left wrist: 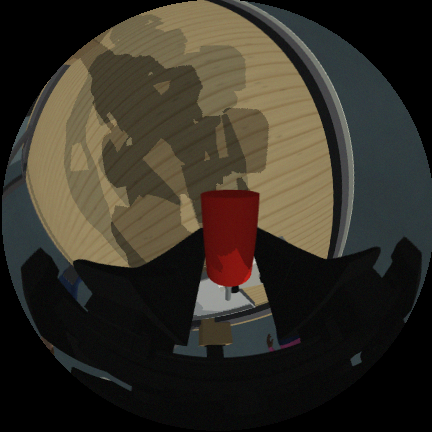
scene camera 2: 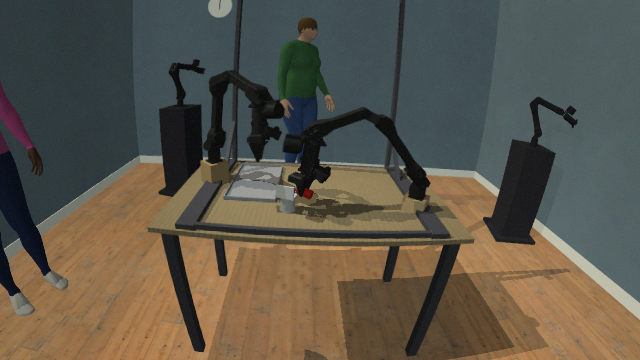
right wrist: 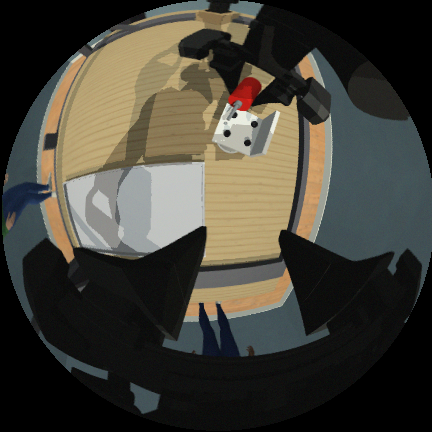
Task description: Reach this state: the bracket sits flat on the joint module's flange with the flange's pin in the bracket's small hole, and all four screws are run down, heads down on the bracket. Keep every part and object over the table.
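Frame: origin at the left arm's base, x ahead, y left, z up, level; metres.
Seen in the pictures: left gripper, fingertip midpoint: [left wrist: 227,232] [scene camera 2: 303,194] [right wrist: 241,98]; right gripper, fingertip midpoint: [scene camera 2: 259,160] [right wrist: 243,233]; left arm's base at its link origin: [scene camera 2: 416,196]; right arm's base at its link origin: [left wrist: 214,344] [scene camera 2: 214,160].
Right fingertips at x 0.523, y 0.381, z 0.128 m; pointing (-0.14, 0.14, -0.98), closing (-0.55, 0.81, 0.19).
Note:
Offsets run from my right fingertips to a thing's top centre.
The white L-shaped bracket [scene camera 2: 286,193] [right wrist: 241,136] sits on the pale round joint module @[dx -0.110, dy -0.042, dz -0.120 m] [scene camera 2: 287,205] [right wrist: 227,148]. Several dark screw heads show on its plate in the right wrist view; how far down they are cannot be told. The flange's pin is not discernible. My left gripper [scene camera 2: 301,192] [left wrist: 227,232] [right wrist: 241,98] is shut on the red handle of a screwdriver @[dx -0.145, dy -0.071, dz -0.084 m] [scene camera 2: 305,194] [left wrist: 230,250] [right wrist: 248,90]. The driver is tilted, its grey shaft over the bracket's corner near one screw head; contact cannot be told. My right gripper [scene camera 2: 257,158] [right wrist: 243,233] is open and empty, high above the table's back left.
A pale grey, shallow tray @[dx +0.173, dy -0.166, dz -0.168 m] [scene camera 2: 252,191] [right wrist: 175,200] lies at the left of the table, beside the joint module. Dark rails [scene camera 2: 300,232] edge the table. The left arm reaches in from the right, close over the bracket. A person in green [scene camera 2: 302,67] stands behind the table.

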